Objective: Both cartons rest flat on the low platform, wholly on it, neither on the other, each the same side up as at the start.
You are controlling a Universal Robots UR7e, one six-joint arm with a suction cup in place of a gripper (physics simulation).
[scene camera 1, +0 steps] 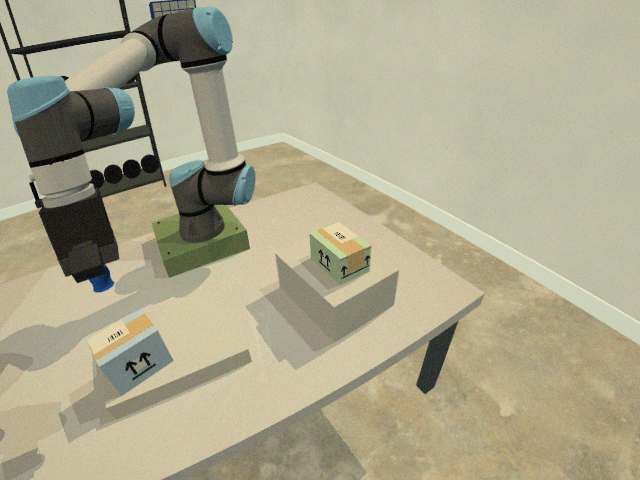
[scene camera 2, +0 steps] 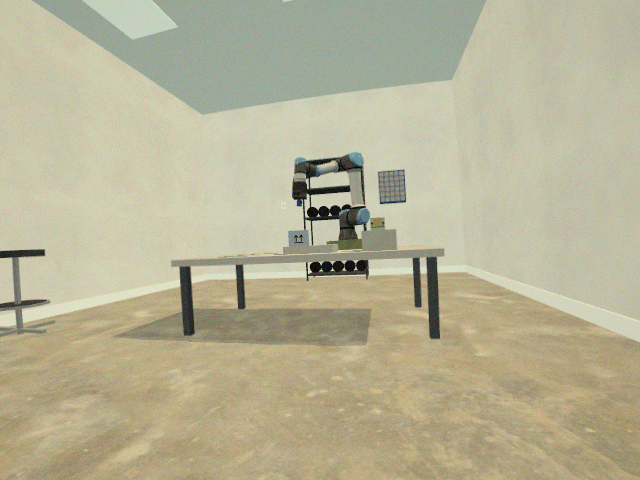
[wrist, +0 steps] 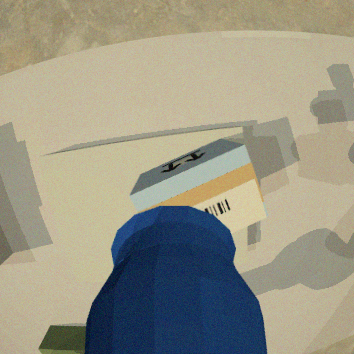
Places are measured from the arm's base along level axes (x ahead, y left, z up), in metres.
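Pixels of known places: hand, tool point: [scene camera 1: 103, 286] [scene camera 2: 299, 205] [wrist: 173, 259]; arm's base, link origin: [scene camera 1: 202, 230] [scene camera 2: 348, 239].
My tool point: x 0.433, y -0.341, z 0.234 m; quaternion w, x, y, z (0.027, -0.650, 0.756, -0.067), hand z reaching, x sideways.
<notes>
Ahead of a thing's pixels: the offset from my tool point to its top centre.
A light-blue carton @[0.056 m back, 0.019 m right, 0.156 m down] [scene camera 1: 135, 356] [scene camera 2: 298, 238] [wrist: 200, 185] with orange tape, a barcode label on top and arrows pointing up sits at the left end of the low platform @[0.085 m back, 0.063 m left, 0.258 m down] [scene camera 1: 180, 382] [scene camera 2: 320, 249] [wrist: 90, 200]. It is upright and turned at an angle to the platform; whether an edge overhangs cannot be told. A light-green carton @[0.062 m ahead, 0.481 m left, 0.110 m down] [scene camera 1: 333, 255] [scene camera 2: 377, 223] with orange tape and arrows pointing up stands on the taller block @[0.044 m ahead, 0.483 m left, 0.186 m down] [scene camera 1: 367, 307] [scene camera 2: 378, 240]. My gripper [scene camera 1: 102, 285] [scene camera 2: 299, 203] [wrist: 173, 235], a blue suction cup, is open and carries nothing. It hangs above and behind the blue carton.
The table [scene camera 1: 289, 397] [scene camera 2: 248, 259] bears both platforms. The green base [scene camera 1: 206, 258] [scene camera 2: 351, 244] of the arm stands behind them. A black shelf rack [scene camera 1: 149, 124] stands beyond the table. A stool [scene camera 2: 17, 279] is at the far left in scene camera 2.
</notes>
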